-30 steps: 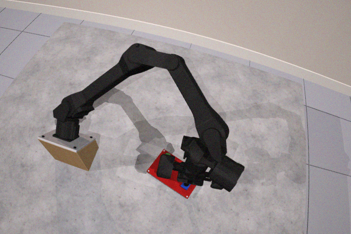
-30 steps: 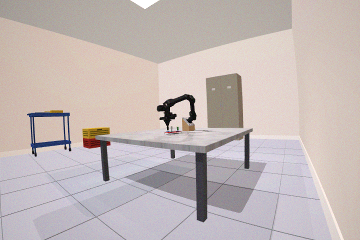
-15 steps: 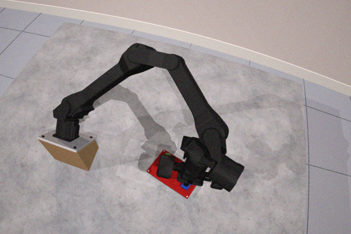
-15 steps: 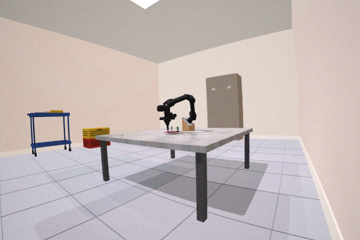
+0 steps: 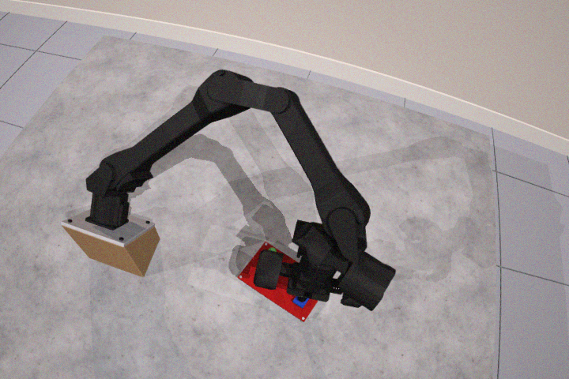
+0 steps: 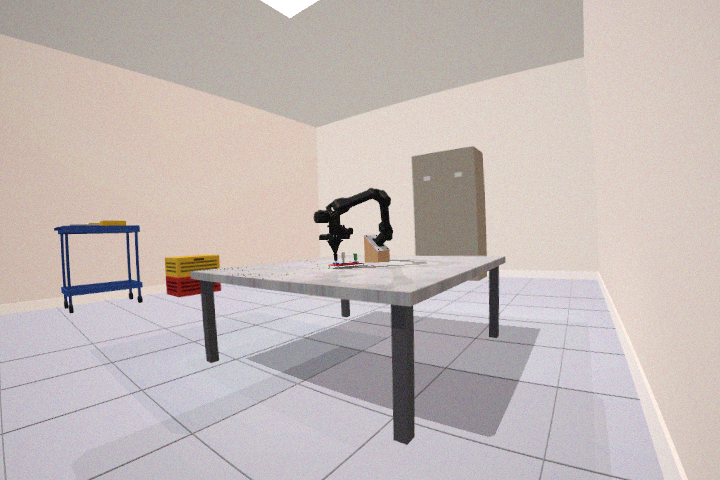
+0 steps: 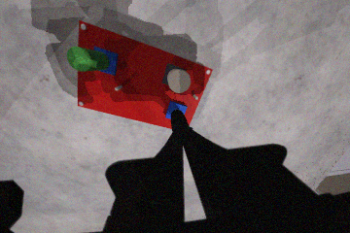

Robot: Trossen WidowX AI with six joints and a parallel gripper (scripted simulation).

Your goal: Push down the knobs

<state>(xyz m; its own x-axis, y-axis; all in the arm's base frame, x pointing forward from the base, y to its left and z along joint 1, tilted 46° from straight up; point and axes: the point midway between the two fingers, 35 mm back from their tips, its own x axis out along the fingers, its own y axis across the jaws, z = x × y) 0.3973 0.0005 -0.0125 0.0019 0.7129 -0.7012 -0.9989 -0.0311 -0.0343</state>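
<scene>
My gripper tip is now 10 mm above the black knob. The rest, counted from my gripper tip: green knob: 80 mm behind, 70 mm to the left, 20 mm below.
</scene>
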